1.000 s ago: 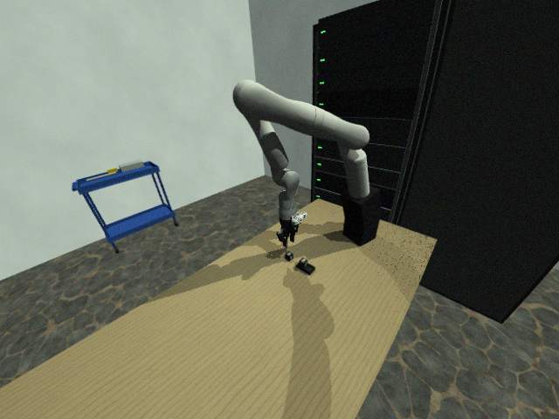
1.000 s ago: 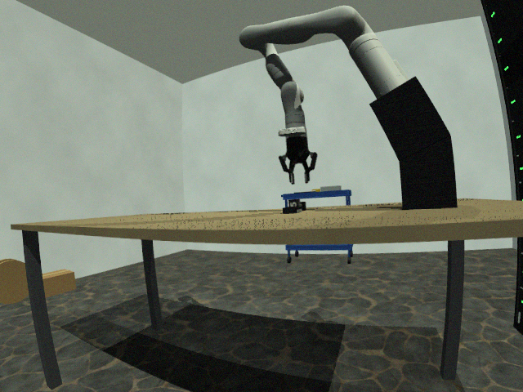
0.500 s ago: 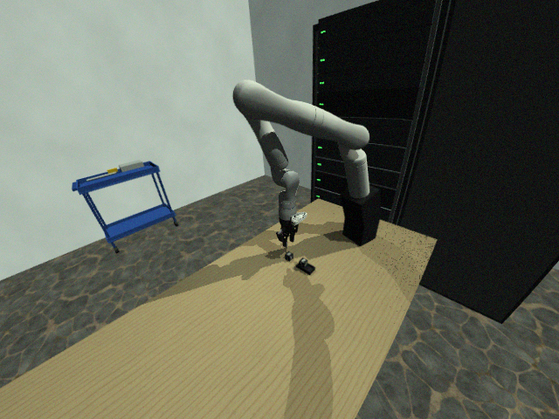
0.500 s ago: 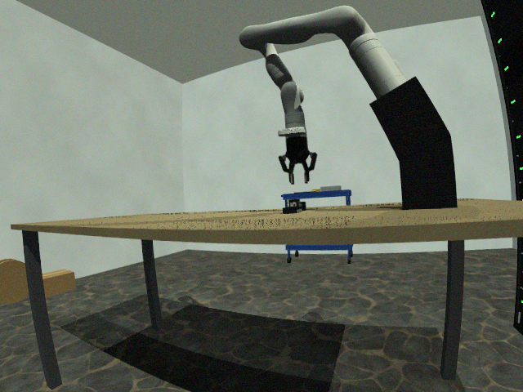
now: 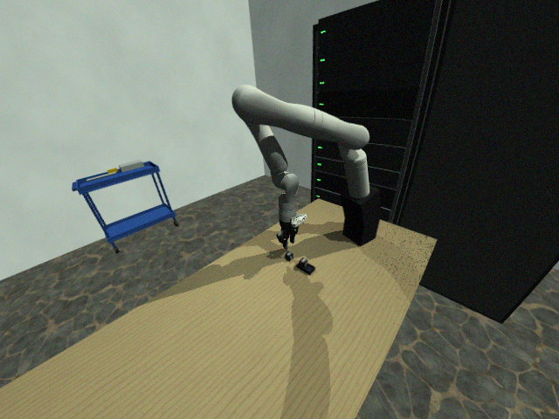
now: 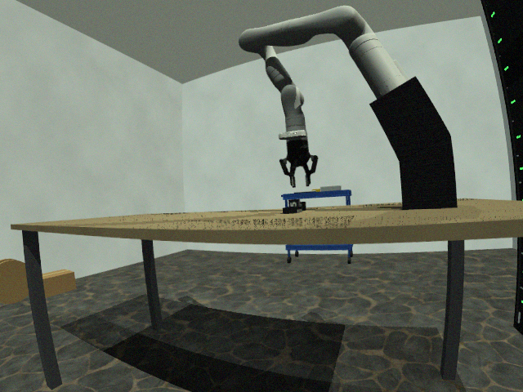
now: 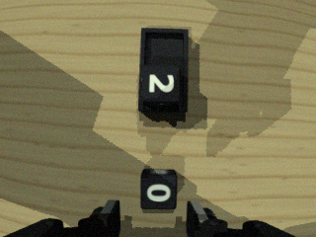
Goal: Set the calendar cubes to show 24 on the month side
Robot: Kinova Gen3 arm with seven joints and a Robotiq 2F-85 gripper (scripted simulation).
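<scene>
Right now the black cube is 80 mm below my hand. The rest, counted from my hand: black tray (100 mm to the left, 90 mm below, 20 mm ahead); then black date cube (90 mm to the left, 70 mm below, 20 mm ahead).
</scene>
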